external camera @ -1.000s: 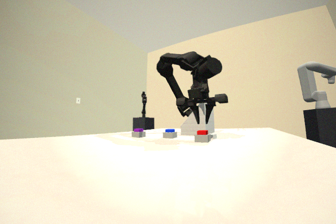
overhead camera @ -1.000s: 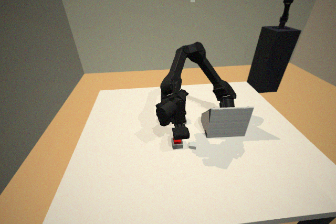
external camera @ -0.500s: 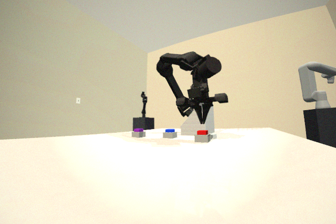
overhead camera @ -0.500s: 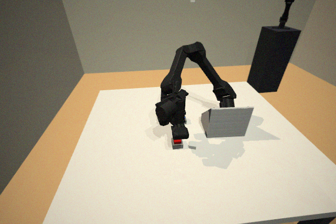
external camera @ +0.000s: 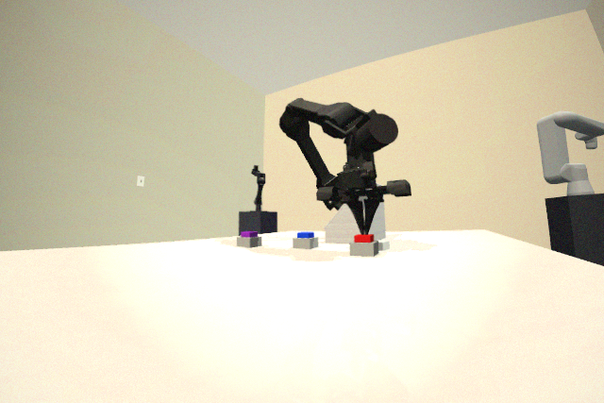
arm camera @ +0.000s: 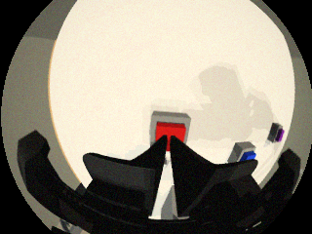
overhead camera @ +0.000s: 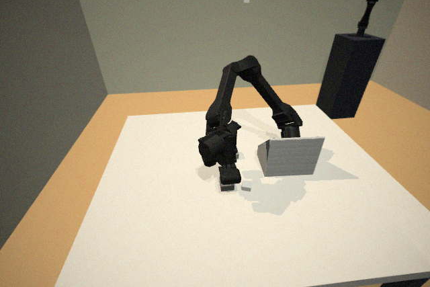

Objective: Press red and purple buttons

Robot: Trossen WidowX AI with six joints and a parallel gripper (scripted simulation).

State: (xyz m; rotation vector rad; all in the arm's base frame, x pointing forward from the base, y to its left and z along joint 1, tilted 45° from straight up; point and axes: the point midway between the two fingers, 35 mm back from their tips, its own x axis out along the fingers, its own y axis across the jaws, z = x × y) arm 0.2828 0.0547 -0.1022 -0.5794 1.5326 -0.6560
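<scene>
Now: gripper tip 10 mm above the red button. Also, from my gripper tip: purple button: 310 mm to the right, 10 mm below, 10 mm behind; then blue button: 160 mm to the right, 50 mm behind, 10 mm below; then grey block: 70 mm behind, 30 mm below, 20 mm to the left.
</scene>
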